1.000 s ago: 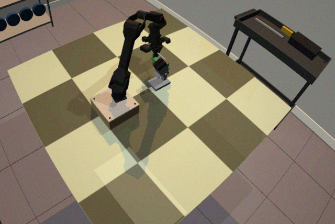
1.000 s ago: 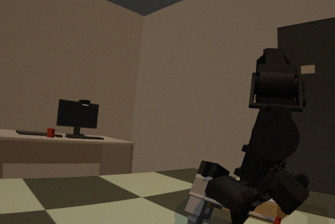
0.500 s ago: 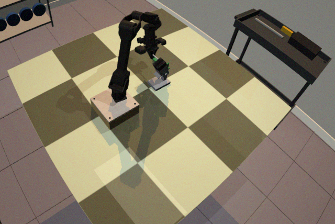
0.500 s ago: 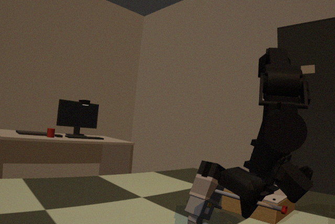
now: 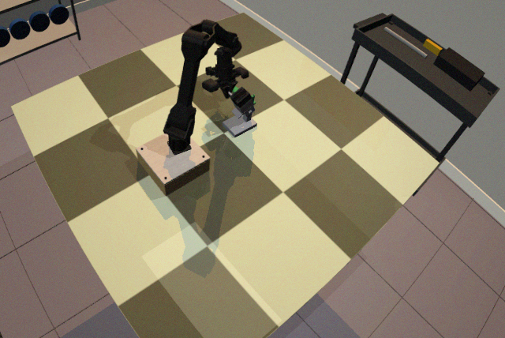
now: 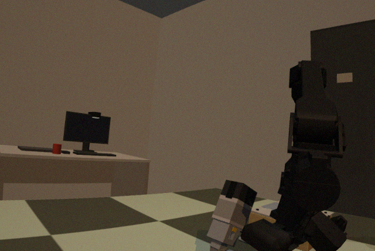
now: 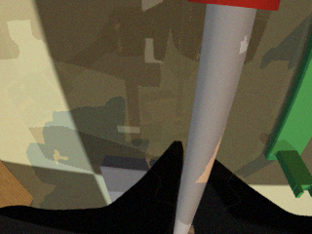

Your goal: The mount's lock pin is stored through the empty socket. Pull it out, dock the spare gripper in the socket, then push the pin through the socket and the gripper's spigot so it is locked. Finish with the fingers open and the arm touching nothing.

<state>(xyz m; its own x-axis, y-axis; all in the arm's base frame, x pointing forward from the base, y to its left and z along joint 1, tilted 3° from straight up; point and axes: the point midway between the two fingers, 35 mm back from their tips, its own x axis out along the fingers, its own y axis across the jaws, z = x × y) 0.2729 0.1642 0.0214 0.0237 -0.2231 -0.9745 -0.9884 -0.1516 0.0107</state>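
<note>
My gripper tip is now 11 cm to the left of the mount block and 1 cm short of it. Also, from my gripper tip: green strip (9 cm ahead, 3 cm to the left, 2 cm below); spare gripper (11 cm to the right, 7 cm above).
</note>
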